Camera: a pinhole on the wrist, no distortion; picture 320 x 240 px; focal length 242.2 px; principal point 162.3 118.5 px. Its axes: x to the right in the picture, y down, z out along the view. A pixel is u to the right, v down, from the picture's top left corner.
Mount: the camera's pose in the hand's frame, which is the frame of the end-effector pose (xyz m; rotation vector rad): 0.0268 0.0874 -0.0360 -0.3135 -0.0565 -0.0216
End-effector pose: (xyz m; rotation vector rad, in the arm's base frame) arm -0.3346 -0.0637 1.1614 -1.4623 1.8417 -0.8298
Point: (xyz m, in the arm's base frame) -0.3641 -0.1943 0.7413
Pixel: 280 228
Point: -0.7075 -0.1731 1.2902
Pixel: behind the camera
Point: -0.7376 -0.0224 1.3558
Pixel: behind the camera
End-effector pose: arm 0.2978 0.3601 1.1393 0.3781 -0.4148 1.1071
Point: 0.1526 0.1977 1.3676
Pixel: 106 39
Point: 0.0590 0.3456 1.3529
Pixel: 154 165
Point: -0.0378 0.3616 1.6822
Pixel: 221 154
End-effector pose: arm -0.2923 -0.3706 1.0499 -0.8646 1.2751 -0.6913
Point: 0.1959 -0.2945 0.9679
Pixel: 195 45
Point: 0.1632 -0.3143 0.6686
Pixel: 269 169
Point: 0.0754 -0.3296 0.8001
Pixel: 254 128
